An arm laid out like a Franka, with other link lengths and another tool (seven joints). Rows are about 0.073 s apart.
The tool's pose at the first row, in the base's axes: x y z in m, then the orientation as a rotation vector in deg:
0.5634, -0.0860, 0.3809, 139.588, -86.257, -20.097
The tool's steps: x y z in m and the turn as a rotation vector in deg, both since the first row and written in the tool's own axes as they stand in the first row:
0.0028, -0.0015, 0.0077, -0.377, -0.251, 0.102
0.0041, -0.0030, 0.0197, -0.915, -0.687, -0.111
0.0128, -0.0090, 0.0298, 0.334, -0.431, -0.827
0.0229, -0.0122, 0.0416, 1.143, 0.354, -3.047
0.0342, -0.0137, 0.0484, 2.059, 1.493, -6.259
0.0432, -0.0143, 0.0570, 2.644, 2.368, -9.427
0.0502, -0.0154, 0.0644, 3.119, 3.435, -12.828
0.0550, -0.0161, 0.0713, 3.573, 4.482, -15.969
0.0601, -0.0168, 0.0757, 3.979, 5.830, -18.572
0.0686, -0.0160, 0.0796, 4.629, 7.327, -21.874
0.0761, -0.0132, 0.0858, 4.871, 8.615, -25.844
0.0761, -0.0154, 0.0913, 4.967, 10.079, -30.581
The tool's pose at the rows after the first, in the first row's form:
0.5633, -0.0886, 0.3730, 139.259, -86.276, -20.647
0.5611, -0.0901, 0.3611, 139.100, -85.916, -21.600
0.5665, -0.0963, 0.3490, 140.613, -85.642, -20.585
0.5697, -0.1050, 0.3361, 142.914, -83.119, -19.475
0.5736, -0.1151, 0.3285, 145.955, -79.253, -18.013
0.5751, -0.1237, 0.3196, 148.654, -75.296, -17.086
0.5766, -0.1302, 0.3118, 151.280, -70.840, -16.015
0.5770, -0.1348, 0.3047, 153.585, -66.638, -14.920
0.5783, -0.1394, 0.3000, 155.294, -62.935, -13.368
0.5800, -0.1478, 0.2960, 157.499, -58.315, -11.563
0.5789, -0.1563, 0.2906, 159.690, -52.660, -10.411
0.5789, -0.1558, 0.2847, 161.918, -45.779, -9.244

